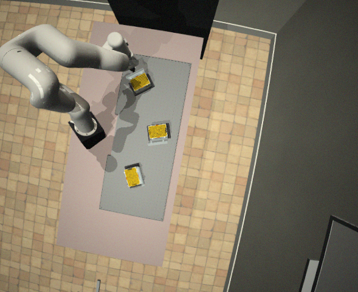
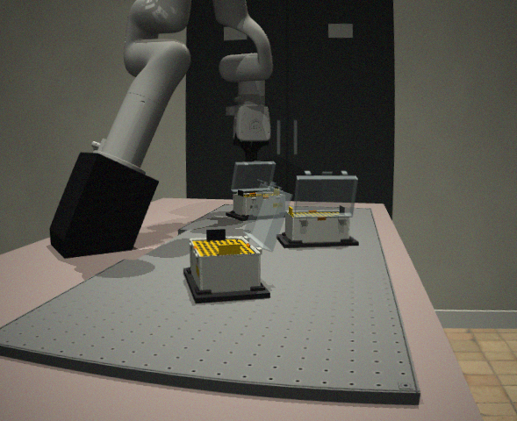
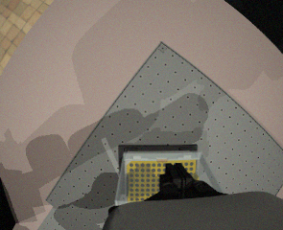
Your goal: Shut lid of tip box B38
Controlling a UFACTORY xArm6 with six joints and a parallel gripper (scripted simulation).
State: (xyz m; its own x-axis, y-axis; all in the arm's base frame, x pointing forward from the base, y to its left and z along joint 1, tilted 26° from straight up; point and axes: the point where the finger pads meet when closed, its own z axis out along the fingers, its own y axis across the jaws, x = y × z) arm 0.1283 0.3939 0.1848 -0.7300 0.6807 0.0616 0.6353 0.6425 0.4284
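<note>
My gripper is now 1 cm short of the lid, 1 cm to the left of it and 5 cm above it.
</note>
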